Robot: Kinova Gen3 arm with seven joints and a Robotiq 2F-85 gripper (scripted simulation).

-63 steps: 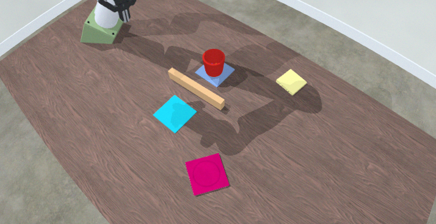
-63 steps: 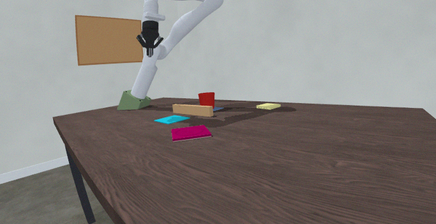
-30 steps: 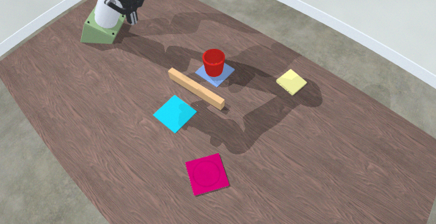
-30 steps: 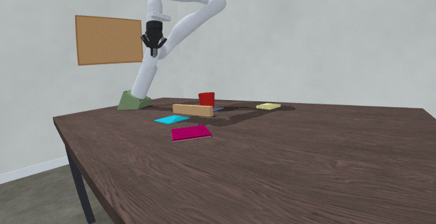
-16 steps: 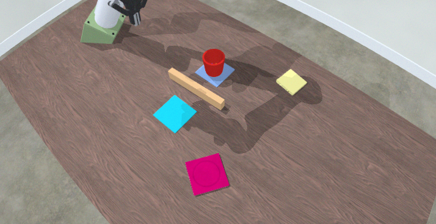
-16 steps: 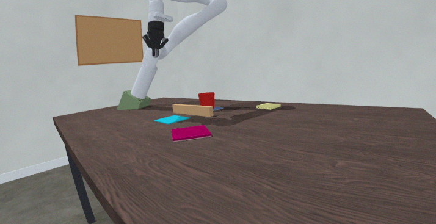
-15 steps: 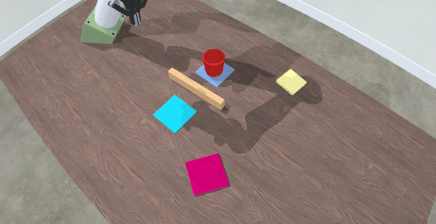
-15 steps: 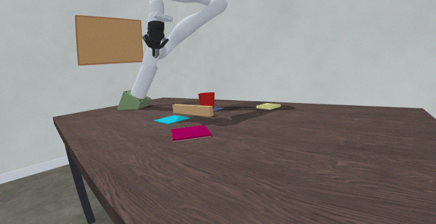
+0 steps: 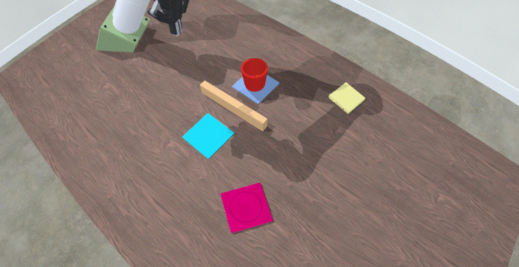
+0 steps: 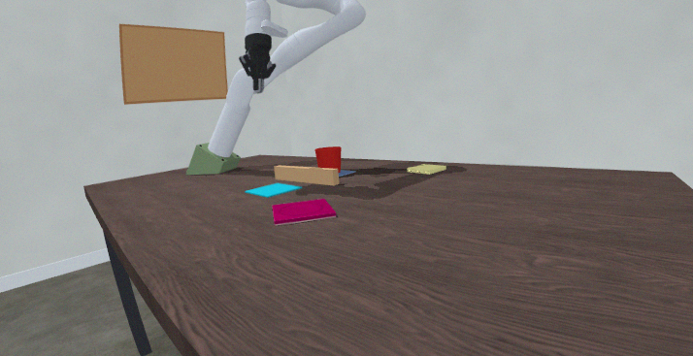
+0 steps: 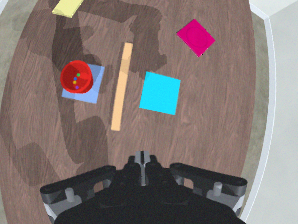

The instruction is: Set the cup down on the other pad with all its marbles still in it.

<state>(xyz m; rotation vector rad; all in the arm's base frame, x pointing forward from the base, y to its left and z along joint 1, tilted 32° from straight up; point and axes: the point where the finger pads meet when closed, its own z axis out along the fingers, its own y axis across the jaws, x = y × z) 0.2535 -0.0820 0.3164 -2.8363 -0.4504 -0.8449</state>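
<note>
My gripper is now 7 cm short of the red cup, 16 cm to the right of it and 24 cm above it. Round my hand: tan rail (10 cm ahead, 6 cm to the left, 25 cm below); then cyan pad (13 cm ahead, 4 cm to the right, 27 cm below).
</note>
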